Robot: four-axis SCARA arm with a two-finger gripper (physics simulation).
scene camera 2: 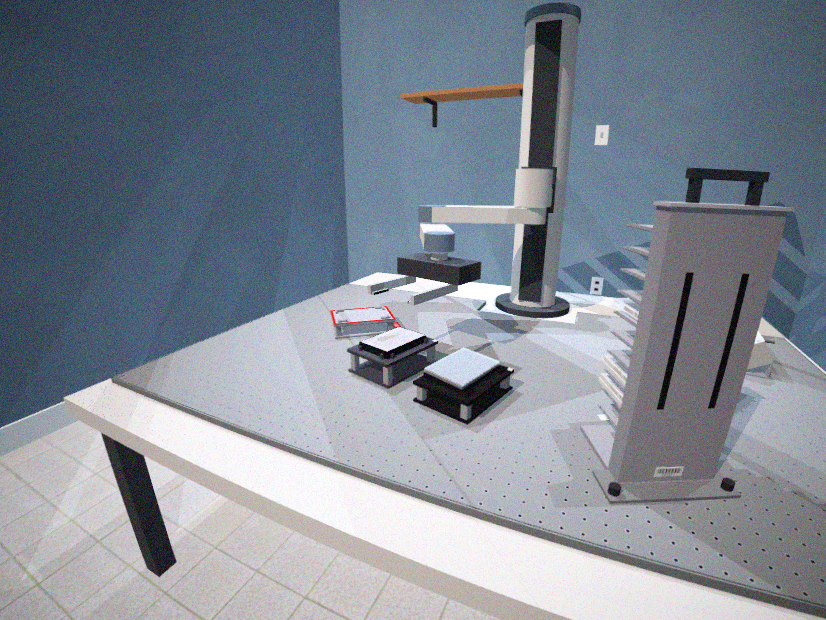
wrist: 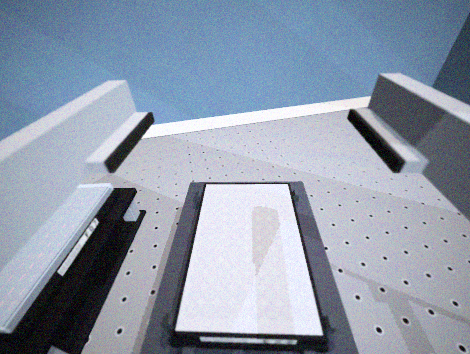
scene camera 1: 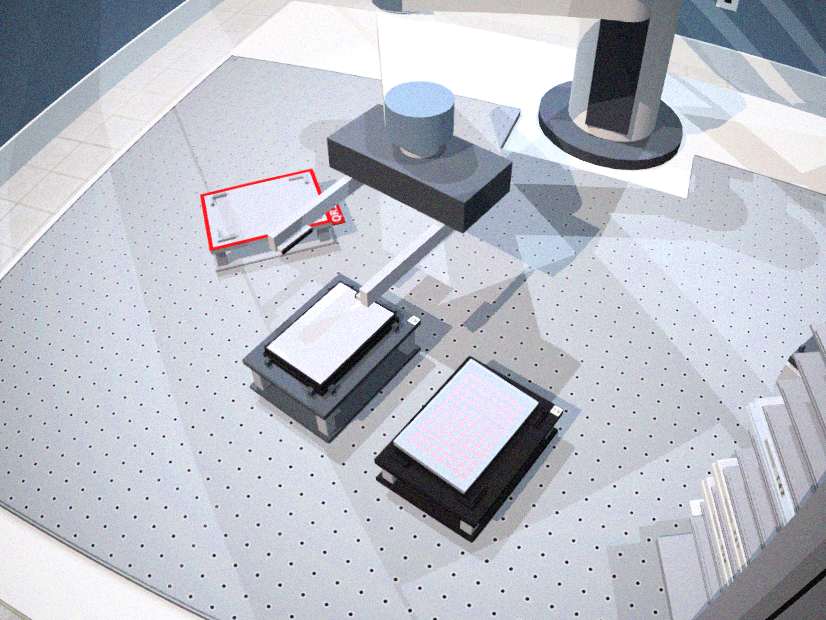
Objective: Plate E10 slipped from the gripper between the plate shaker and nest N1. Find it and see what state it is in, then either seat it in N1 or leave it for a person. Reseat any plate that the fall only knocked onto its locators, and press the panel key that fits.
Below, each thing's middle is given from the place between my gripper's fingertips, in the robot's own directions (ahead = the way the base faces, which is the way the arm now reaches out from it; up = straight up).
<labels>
I see my gripper 10 mm past the plate E10 (scene camera 1: pixel 329 338) and 110 mm above it.
</labels>
